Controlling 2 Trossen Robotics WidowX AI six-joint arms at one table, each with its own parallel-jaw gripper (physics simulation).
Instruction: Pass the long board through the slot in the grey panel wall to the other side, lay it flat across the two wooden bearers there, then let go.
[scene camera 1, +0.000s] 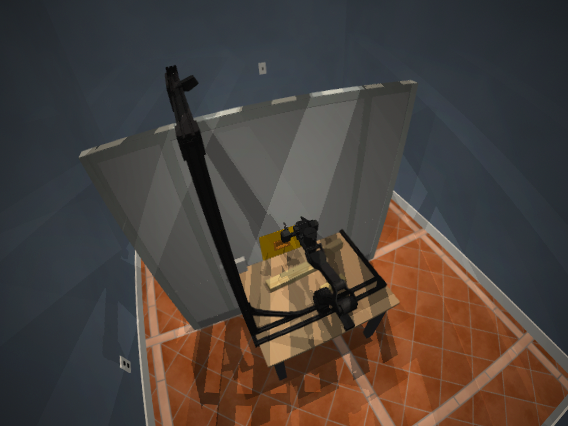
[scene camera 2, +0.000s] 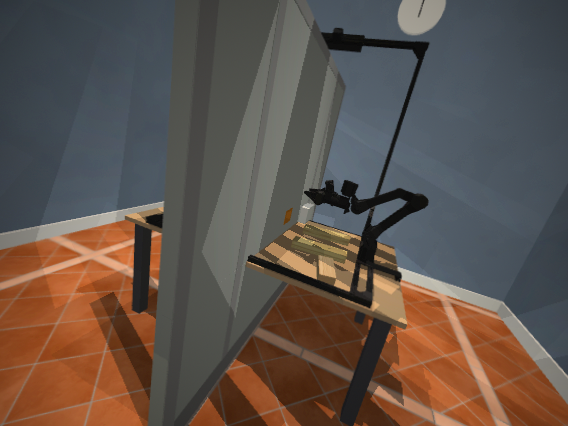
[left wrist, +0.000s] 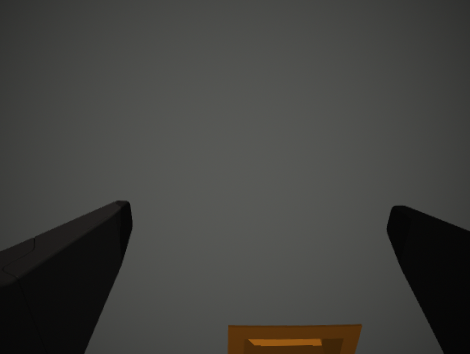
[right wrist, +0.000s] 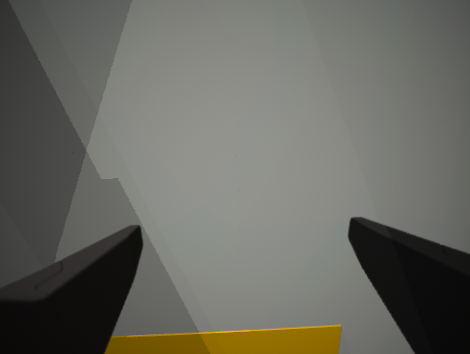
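A grey panel wall has one and the same spot at (left wrist: 261, 155) and (scene camera 2: 292, 186).
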